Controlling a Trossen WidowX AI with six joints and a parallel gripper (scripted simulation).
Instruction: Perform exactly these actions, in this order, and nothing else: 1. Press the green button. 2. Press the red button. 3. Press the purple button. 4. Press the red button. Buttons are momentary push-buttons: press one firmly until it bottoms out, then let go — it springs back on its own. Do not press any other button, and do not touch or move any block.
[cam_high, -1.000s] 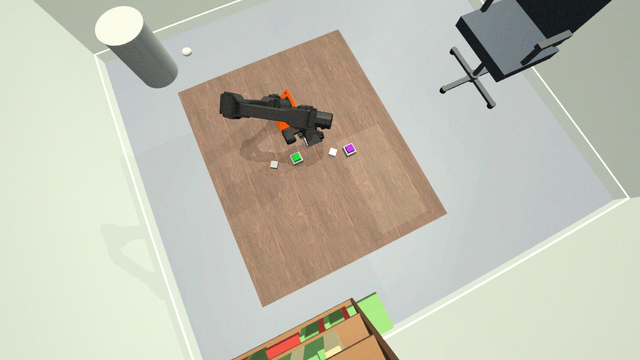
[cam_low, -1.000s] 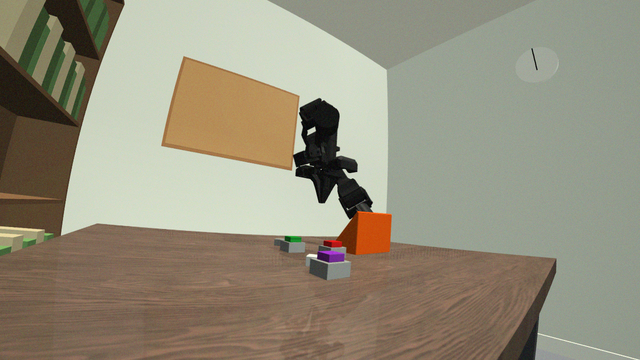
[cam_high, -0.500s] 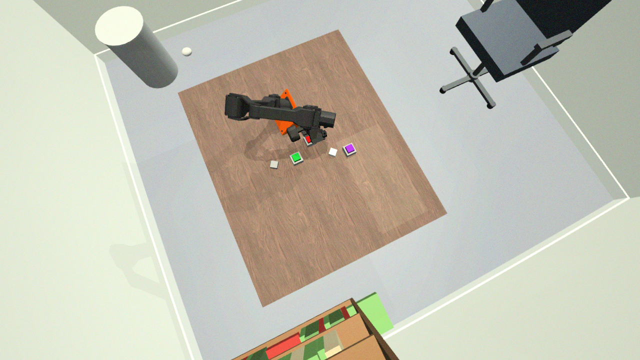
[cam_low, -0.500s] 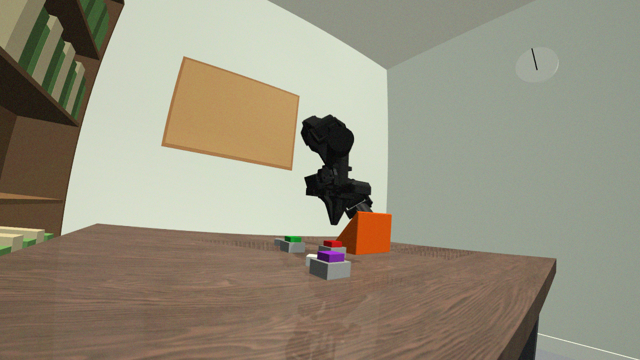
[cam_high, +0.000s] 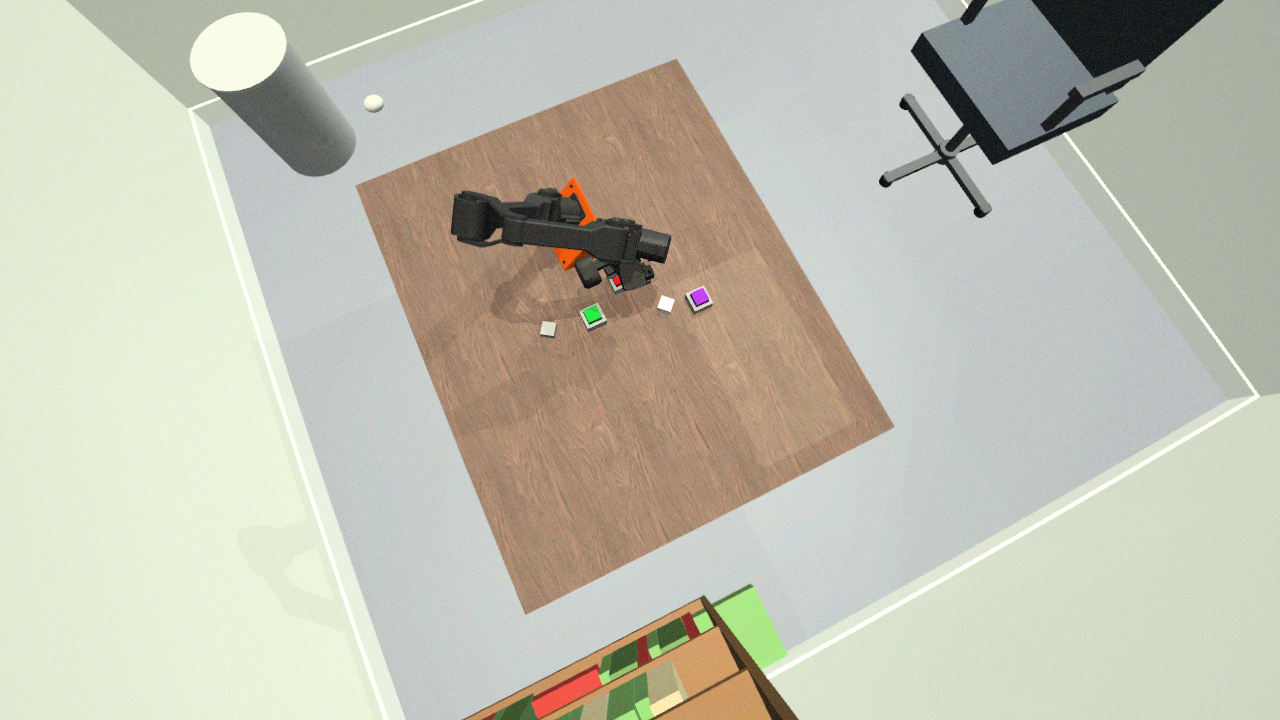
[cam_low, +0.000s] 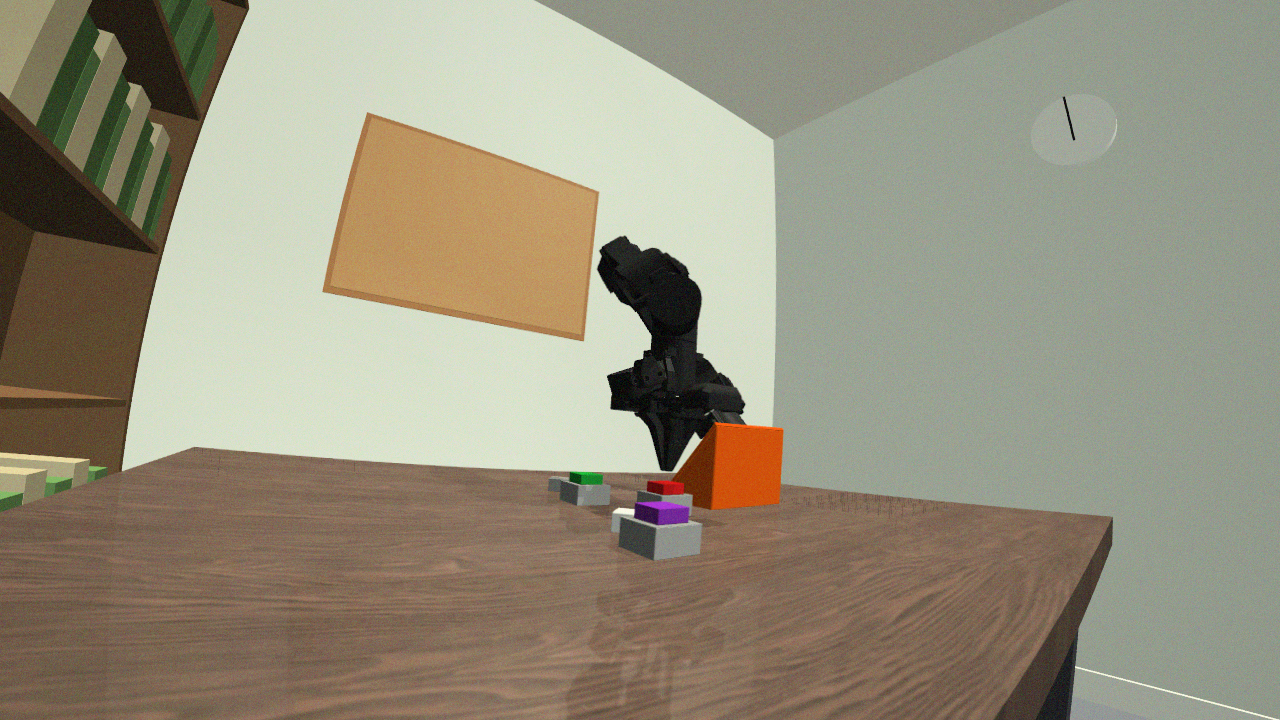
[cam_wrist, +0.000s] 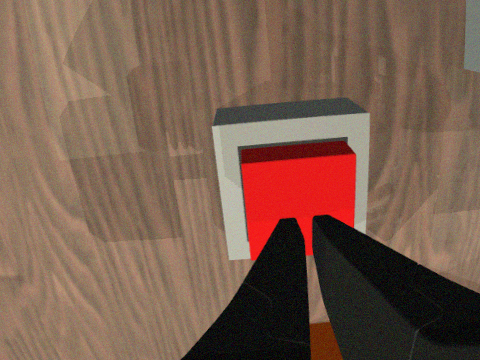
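Right now the red button is 20 mm below my gripper tip. The rest, counted from my gripper tip: purple button: 150 mm to the left, 120 mm ahead, 20 mm below; then green button: 100 mm to the right, 60 mm ahead, 20 mm below; then white block: 100 mm ahead, 70 mm to the left, 40 mm below.
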